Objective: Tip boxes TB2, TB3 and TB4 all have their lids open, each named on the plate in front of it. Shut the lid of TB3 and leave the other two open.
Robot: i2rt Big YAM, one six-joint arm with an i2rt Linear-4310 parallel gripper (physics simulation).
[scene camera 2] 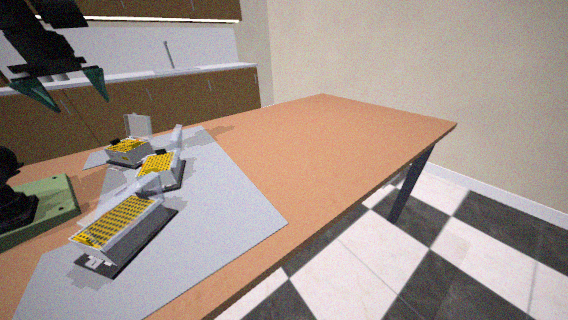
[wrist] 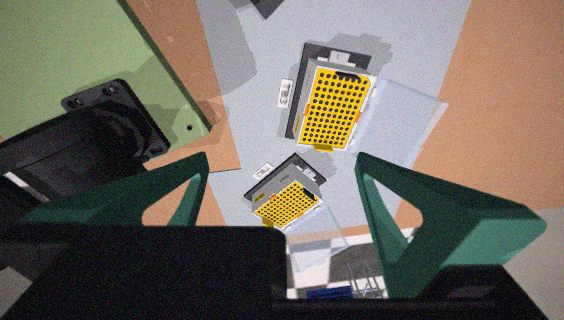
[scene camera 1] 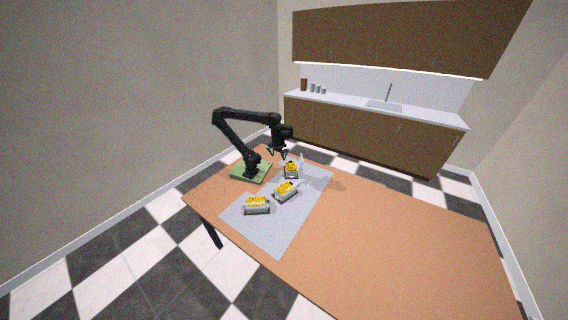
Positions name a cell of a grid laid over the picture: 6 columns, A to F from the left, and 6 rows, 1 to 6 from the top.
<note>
In view: the gripper (scene camera 2: A2), a clear lid (wrist: D5), a clear lid (wrist: E3), a grey mat (wrist: C2) and a dark box base (scene camera 2: B3).
The gripper is seen too in the wrist view (wrist: D4).
</note>
